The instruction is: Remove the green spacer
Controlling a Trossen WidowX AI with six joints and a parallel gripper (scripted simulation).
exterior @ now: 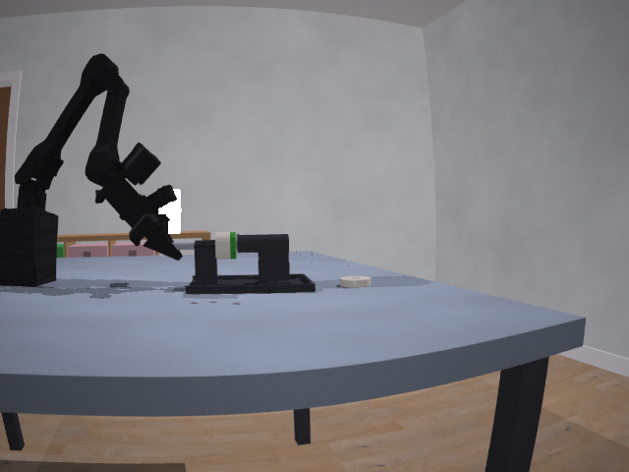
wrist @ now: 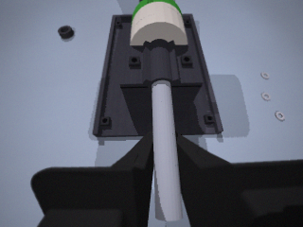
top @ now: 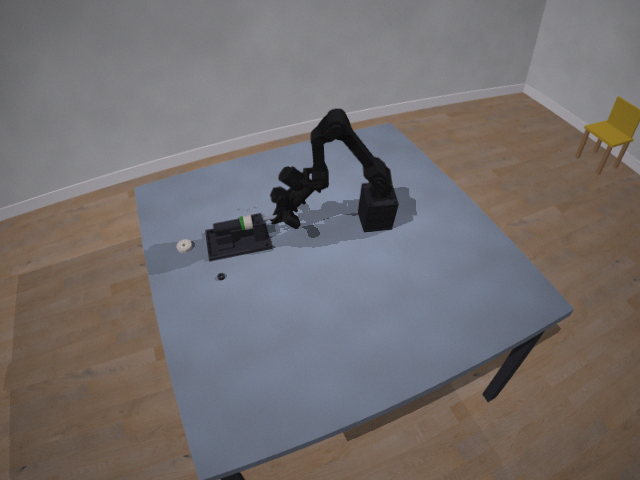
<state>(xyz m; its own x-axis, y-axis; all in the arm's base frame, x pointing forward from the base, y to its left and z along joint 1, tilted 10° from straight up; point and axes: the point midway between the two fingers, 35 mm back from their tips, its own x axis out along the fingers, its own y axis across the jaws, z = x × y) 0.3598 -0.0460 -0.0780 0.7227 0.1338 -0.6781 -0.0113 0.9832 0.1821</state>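
Right now my hand is 7 cm short of the grey shaft. From my hand the other things lie so: green spacer: 13 cm ahead; then white spacer: 11 cm ahead; then black ring: 24 cm ahead, 16 cm to the left, 8 cm below.
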